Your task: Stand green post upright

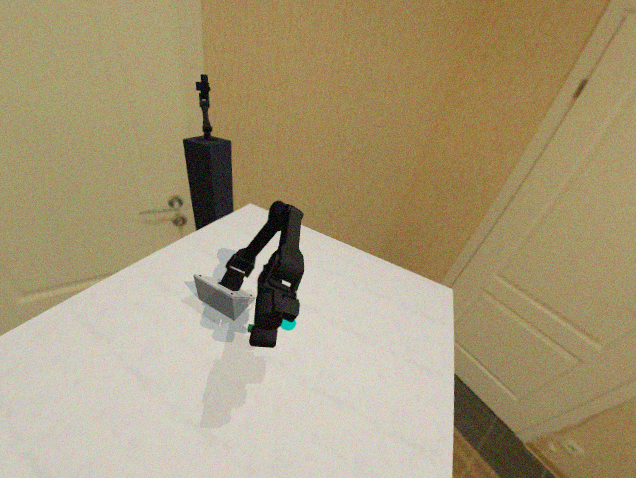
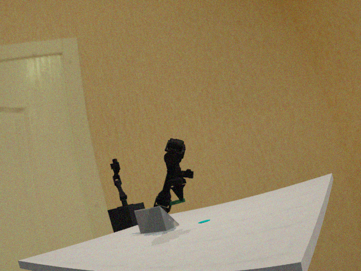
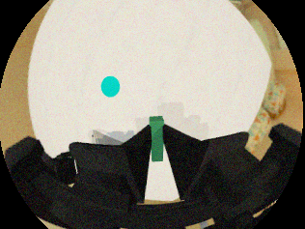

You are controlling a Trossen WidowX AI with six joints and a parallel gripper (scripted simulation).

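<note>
The green post is 20 mm behind my gripper tip and 10 mm to the right of it. Round my gripper tip: cyan circle 20 mm ahead, 130 mm to the left, 140 mm below.
</note>
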